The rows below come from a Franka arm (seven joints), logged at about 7 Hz.
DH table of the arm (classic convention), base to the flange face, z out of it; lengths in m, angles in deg. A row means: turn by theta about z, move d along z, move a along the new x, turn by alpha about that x. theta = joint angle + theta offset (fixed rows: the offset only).
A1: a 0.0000; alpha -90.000; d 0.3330; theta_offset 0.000
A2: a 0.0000; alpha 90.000; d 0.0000; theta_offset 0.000
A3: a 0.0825; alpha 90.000; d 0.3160; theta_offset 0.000
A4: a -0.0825; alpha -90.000; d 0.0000; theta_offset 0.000
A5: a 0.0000; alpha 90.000; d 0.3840; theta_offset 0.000
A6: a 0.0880; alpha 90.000; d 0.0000; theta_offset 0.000
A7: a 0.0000; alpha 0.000; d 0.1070; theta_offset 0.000
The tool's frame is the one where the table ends.
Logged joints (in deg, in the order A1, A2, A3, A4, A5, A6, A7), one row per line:
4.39 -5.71 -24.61 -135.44 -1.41 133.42 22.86
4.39 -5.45 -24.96 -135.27 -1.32 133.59 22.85
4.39 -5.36 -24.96 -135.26 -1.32 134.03 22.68
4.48 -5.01 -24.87 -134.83 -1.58 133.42 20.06
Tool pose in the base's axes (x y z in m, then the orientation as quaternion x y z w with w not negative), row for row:
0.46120 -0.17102 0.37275 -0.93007 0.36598 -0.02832 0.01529
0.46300 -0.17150 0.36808 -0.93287 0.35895 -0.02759 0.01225
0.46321 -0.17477 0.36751 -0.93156 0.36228 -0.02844 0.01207
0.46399 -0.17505 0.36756 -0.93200 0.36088 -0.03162 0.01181
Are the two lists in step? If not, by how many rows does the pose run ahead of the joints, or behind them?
The pose runs 1 row behind the joints: the pose in row i belongs to the joints in row i - 1.
